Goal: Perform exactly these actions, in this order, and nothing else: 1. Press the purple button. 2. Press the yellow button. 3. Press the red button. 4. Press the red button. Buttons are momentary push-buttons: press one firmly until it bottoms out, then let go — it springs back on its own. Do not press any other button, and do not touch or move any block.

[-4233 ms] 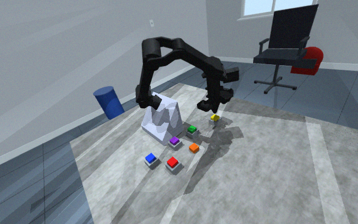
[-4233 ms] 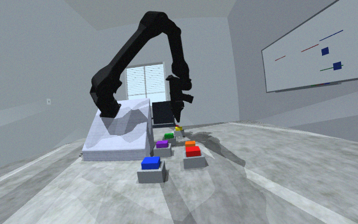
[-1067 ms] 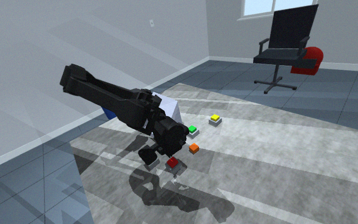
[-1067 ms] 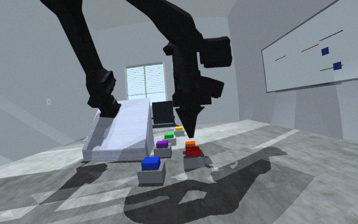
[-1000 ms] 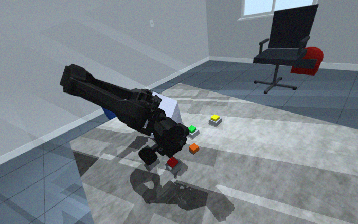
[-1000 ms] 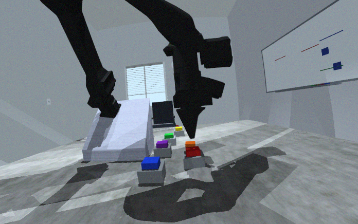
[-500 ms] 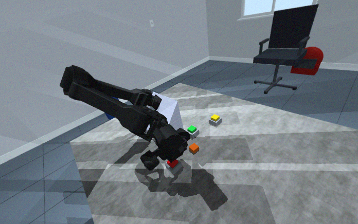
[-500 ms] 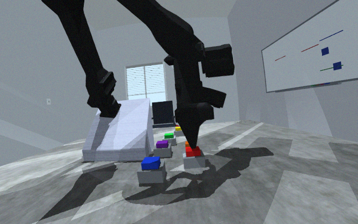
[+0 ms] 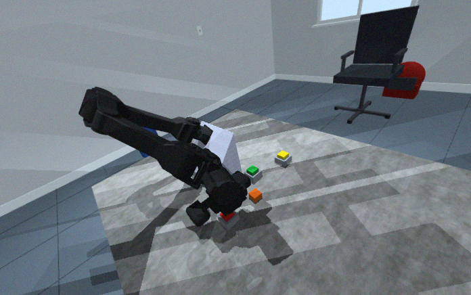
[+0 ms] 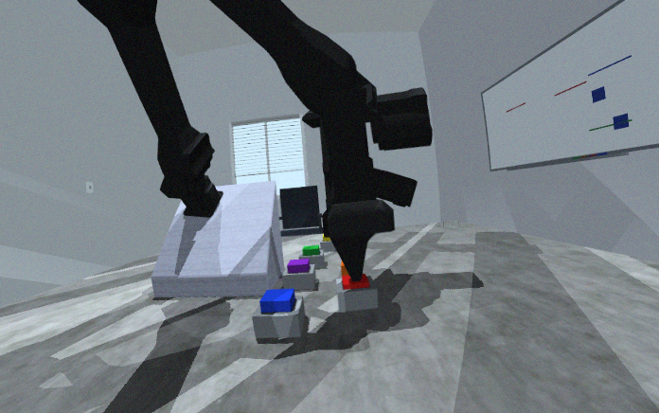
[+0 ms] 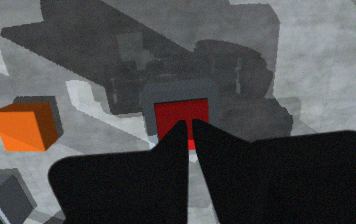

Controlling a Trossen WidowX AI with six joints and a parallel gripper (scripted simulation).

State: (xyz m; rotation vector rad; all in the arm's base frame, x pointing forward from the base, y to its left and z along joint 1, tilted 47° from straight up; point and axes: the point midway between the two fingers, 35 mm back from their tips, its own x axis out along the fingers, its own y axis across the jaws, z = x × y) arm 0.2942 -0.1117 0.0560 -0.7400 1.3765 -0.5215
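The red button is 1 cm below my gripper tip. From my gripper tip the other things lie so: blue button 9 cm behind, 5 cm to the right; then purple button 9 cm behind, 7 cm to the left; then orange block 1 cm behind, 12 cm to the left, 2 cm below.
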